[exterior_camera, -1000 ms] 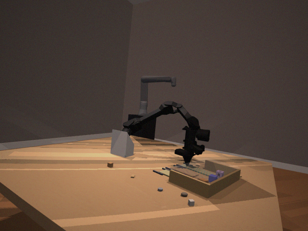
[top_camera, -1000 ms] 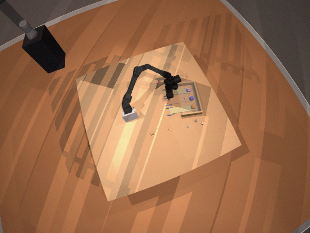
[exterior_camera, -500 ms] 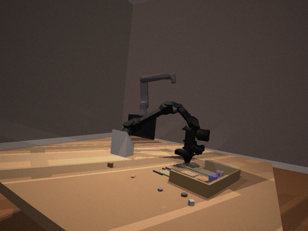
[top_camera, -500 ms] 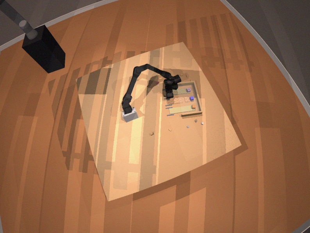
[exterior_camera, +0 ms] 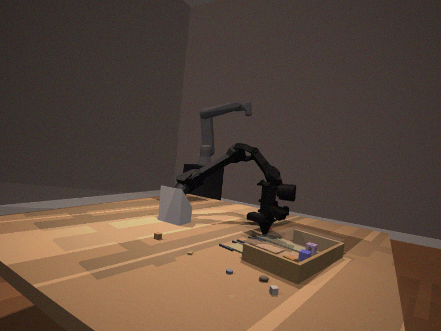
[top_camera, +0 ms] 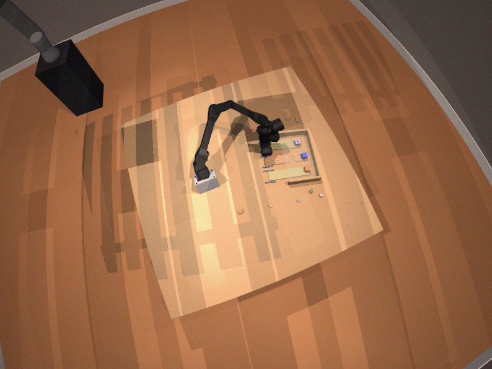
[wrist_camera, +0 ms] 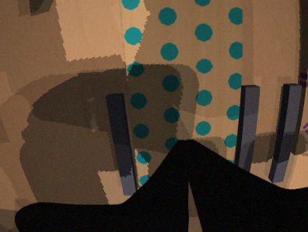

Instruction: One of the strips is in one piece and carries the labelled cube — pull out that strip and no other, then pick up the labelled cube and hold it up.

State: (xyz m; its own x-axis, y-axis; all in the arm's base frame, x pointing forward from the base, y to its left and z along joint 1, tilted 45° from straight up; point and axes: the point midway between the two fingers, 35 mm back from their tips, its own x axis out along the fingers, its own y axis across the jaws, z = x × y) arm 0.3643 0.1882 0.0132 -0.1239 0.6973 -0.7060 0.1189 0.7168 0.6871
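My gripper tip is now 5 cm short of the zigzag strip and 10 cm to the left of it. The rest, counted from my gripper tip: pink block (6 cm behind, 13 cm to the left).
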